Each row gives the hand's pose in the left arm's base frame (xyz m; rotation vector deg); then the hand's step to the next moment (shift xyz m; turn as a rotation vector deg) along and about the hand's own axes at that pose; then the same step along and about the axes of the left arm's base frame.
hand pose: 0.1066 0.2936 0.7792 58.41 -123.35 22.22
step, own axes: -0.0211 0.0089 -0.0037 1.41 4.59 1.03
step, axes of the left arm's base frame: 0.0041 0.0193 -0.0122 -4.61 1.63 0.42
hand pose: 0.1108 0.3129 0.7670 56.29 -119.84 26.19
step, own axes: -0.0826 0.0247 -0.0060 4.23 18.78 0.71
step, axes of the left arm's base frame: 0.0178 0.0602 -0.0594 -16.53 9.49 2.80
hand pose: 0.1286 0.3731 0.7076 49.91 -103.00 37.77
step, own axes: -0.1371 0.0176 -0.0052 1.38 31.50 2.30
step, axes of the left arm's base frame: 0.0229 0.0505 -0.1267 -26.90 16.58 -1.03
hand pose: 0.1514 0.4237 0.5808 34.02 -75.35 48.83
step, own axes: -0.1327 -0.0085 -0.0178 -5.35 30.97 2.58
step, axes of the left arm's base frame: 0.0128 -0.0171 -0.1324 -26.86 14.72 -7.52
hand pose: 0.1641 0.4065 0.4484 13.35 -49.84 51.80
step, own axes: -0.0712 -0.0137 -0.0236 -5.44 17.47 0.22
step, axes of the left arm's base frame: 0.0014 -0.0383 -0.0659 -15.22 7.51 -6.84
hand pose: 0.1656 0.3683 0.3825 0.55 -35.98 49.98
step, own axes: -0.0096 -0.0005 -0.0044 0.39 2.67 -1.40
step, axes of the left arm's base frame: -0.0020 -0.0060 -0.0085 -1.01 2.38 -1.59
